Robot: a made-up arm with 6 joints.
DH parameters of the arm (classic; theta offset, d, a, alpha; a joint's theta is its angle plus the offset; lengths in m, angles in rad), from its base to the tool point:
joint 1: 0 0.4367 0.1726 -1.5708
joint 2: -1.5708 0 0.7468 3.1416
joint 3: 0 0 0.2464 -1.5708
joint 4: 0 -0.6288 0 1.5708
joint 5: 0 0 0 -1.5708
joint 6: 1.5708 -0.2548 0 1.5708
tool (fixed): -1.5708 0 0 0
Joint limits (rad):
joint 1: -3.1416..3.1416
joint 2: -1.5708..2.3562
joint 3: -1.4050..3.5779
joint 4: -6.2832..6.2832
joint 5: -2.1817..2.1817
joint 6: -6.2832..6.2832
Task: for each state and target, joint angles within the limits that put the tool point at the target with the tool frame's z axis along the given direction. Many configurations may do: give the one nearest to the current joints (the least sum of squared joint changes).
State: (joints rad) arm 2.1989 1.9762 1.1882 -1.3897 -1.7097 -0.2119
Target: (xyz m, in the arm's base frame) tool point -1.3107 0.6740 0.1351 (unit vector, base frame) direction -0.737 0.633 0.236
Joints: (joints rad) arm 2.4934 2.2028 2.0518 -1.5447 -1.4956 0.3872
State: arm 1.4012 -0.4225 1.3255 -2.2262 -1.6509 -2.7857
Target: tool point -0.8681 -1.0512 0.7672 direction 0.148 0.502 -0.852
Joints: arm 1.0131 -1.1896 1.3975 -2.2521 -1.1450 -3.4132
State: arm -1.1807 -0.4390 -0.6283 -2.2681 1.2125 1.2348
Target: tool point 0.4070 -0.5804 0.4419 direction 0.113 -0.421 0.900
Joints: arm -0.6389 0.5113 -1.0444 -2.0689 1.4951 0.4572
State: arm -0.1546 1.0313 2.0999 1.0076 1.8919 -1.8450
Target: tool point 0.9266 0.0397 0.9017 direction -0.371 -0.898 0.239
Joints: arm -0.0545 1.8197 2.6163 0.4464 2.1817 -1.5050
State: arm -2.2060 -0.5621 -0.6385 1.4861 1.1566 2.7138
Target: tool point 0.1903 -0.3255 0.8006 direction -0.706 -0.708 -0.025
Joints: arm -1.4633 -1.1426 -1.3228 1.8305 0.6771 3.0266
